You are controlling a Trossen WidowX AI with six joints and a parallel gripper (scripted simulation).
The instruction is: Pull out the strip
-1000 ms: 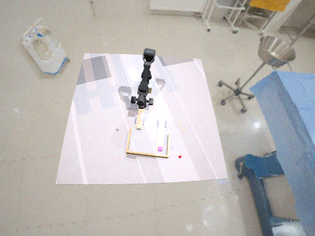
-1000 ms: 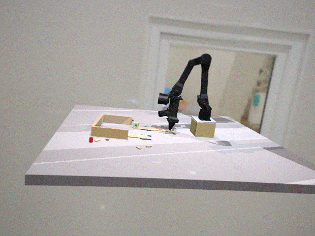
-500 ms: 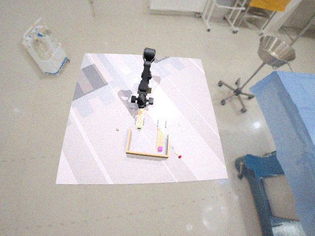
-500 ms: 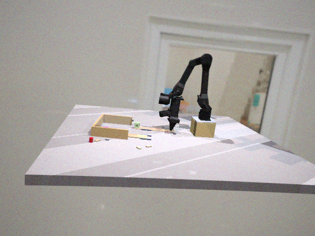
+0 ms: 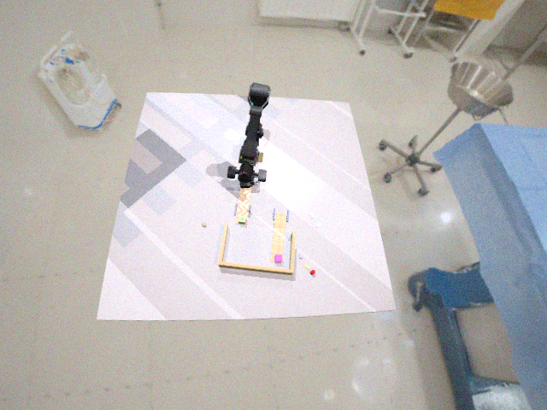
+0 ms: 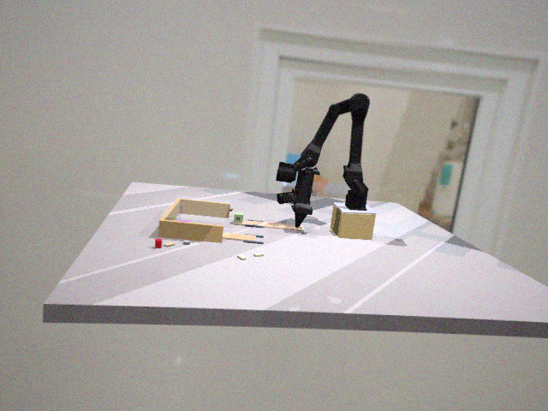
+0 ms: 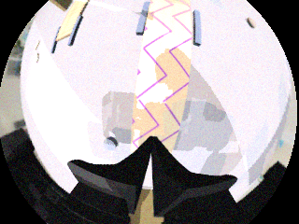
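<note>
Now: the zigzag strip 100 mm ahead of my gripper tip and 10 mm to the right of it. Also, from my gripper tip: labelled cube (210 mm ahead, 10 mm to the right, 20 mm above); then red peg (450 mm ahead, 310 mm to the left, 10 mm above).
</note>
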